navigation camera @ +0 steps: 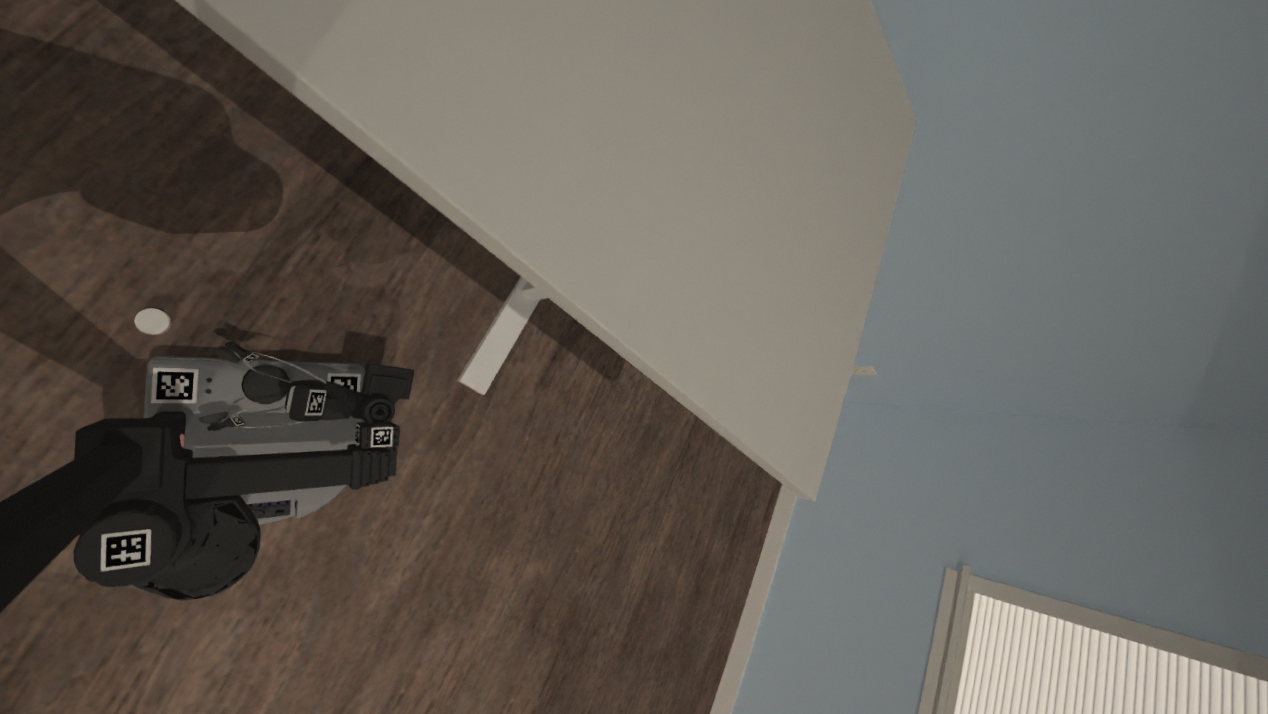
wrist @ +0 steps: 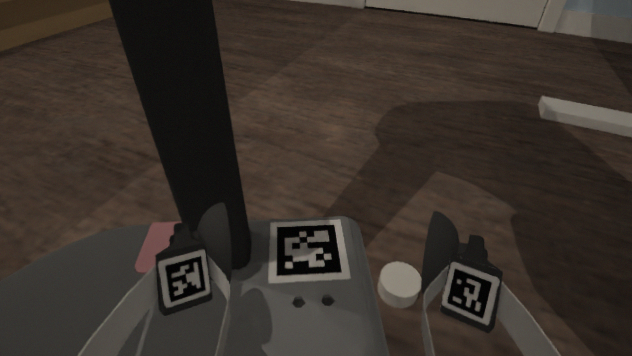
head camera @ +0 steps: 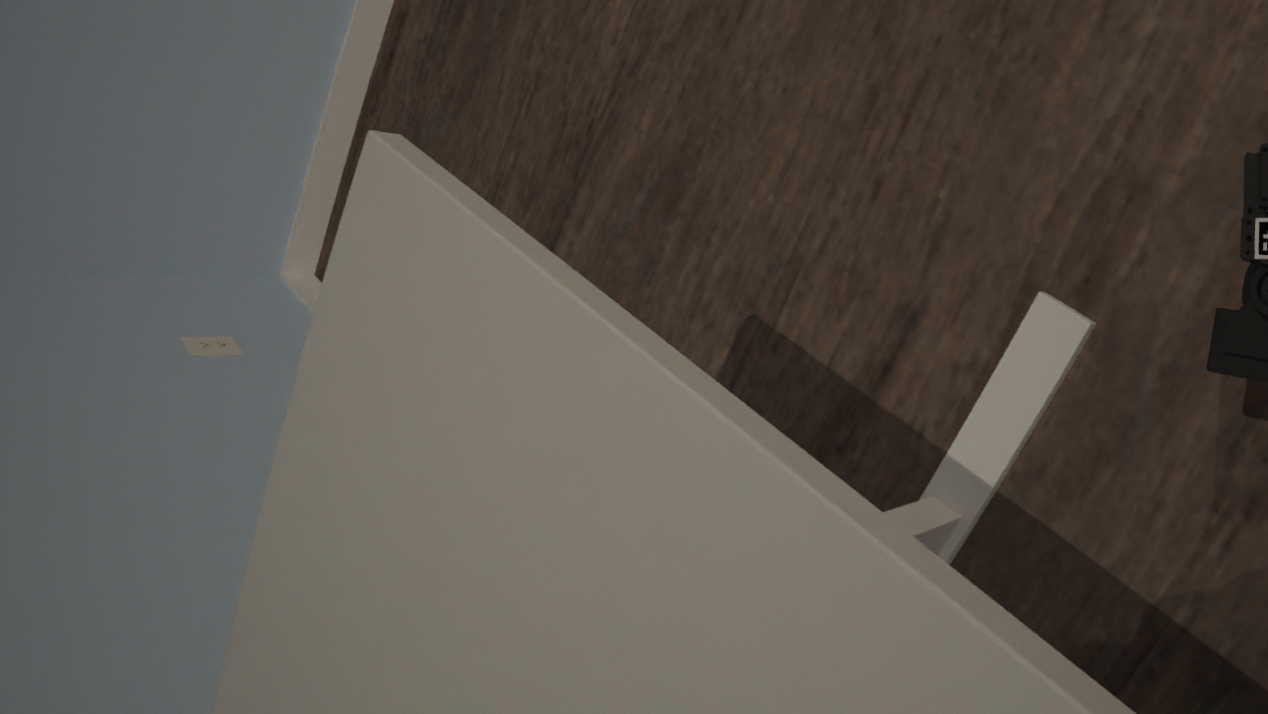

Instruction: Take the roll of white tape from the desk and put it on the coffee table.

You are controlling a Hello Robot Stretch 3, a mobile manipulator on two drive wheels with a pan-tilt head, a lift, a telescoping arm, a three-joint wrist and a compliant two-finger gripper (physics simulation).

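Pixels of known places: gripper, between the fingertips: (navigation camera: 208,384) (wrist: 326,235); robot's base, origin of its link: (navigation camera: 265,382).
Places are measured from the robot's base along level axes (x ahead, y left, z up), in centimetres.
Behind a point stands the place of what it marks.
A small white cylinder (navigation camera: 151,321) {x 11.3, y 18.8, z 2.4 cm} (wrist: 399,284) {x 11.0, y 17.9, z 2.5 cm} stands on the floor beside the robot's base. It may be the roll of white tape, but no hole shows in it. My gripper (navigation camera: 220,385) {x 0.6, y 8.0, z 23.2 cm} (wrist: 326,235) {x 0.6, y 8.0, z 23.2 cm} is open, with its fingers apart above the grey base. In the wrist view the white cylinder shows beyond the base's edge, close to the right finger in the picture and not between the fingers. A large pale table (head camera: 496,425) {x 6.7, y -43.5, z 95.1 cm} (navigation camera: 674,195) {x 22.3, y -27.9, z 95.0 cm}, which looks like the desk, stands beside the robot. I cannot make out a coffee table.
The table's white foot bar (head camera: 1020,390) (navigation camera: 503,345) (wrist: 590,116) reaches out over the floor. The robot's base (navigation camera: 292,434) {x -9.3, y -4.6, z 16.0 cm} (wrist: 310,325) {x -0.3, y 6.7, z 16.0 cm} lies under the gripper. The dark mast (wrist: 185,100) {x -6.2, y 11.6, z 29.6 cm} rises at the left in the wrist view. Blue walls (head camera: 133,487) {x 30.7, y -161.6, z 71.2 cm} (navigation camera: 1064,266) {x 36.9, y -149.6, z 111.7 cm} stand behind the table.
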